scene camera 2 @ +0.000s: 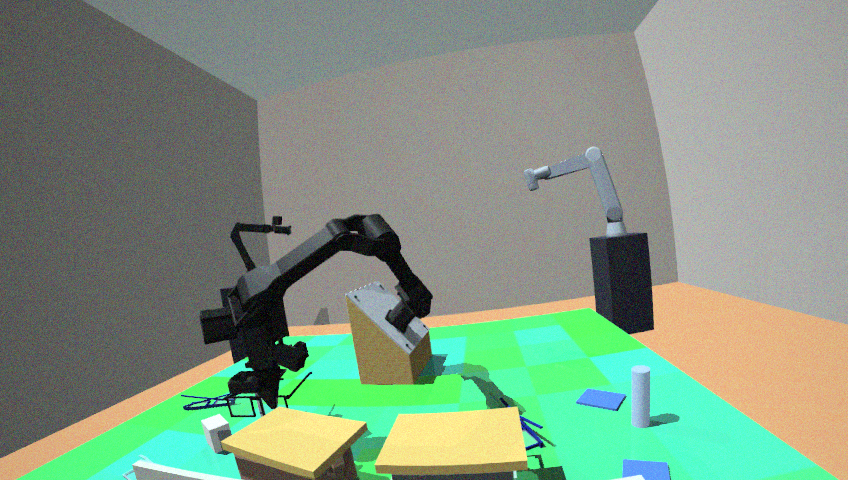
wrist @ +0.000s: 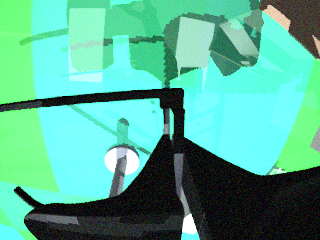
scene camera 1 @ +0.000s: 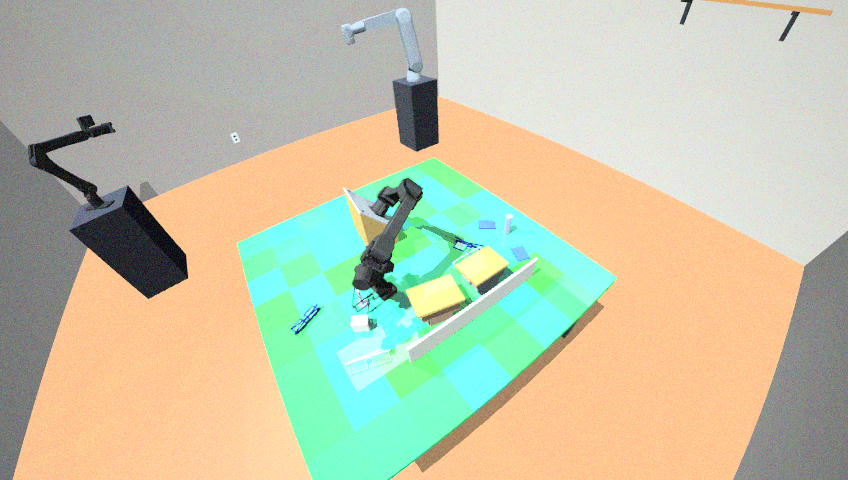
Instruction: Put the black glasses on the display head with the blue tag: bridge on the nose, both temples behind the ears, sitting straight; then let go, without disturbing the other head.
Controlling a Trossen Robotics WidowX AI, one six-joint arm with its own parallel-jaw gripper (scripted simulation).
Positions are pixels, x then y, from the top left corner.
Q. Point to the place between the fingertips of the gripper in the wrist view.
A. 169, 140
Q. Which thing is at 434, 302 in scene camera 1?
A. A skin-coloured shape.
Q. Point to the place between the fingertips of the gripper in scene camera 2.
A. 274, 408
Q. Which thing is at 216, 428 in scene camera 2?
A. A white cube.
